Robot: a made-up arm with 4 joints.
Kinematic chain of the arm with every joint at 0, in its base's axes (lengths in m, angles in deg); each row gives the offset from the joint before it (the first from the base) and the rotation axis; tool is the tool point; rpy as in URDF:
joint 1: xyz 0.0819 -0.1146 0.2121 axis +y
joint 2: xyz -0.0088 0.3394 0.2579 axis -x
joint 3: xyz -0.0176 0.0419 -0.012 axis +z
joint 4: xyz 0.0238 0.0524 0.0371 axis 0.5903 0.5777 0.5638
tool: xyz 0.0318 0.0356 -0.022 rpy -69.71 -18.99 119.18
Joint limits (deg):
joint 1: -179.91..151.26
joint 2: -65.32..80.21
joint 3: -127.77..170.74
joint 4: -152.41..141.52
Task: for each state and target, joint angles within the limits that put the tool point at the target. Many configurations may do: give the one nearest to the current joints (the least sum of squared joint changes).
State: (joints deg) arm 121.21 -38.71 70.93 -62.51
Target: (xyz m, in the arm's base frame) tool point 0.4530 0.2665 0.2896
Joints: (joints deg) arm 89.16 -59.35 88.08 -65.38
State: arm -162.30 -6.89 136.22 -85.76
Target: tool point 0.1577 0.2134 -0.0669
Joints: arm -172.90 -42.69 170.74 -50.90
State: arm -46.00 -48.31 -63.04 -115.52
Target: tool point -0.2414 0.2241 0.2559
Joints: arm -88.78 -25.59 -41.15 -126.11
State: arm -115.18 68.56 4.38 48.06
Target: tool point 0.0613 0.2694 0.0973
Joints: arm -158.23 79.64 11.99 49.30
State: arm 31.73 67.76 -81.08 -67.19
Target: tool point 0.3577 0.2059 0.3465
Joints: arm 65.84 49.30 -114.80 -56.31
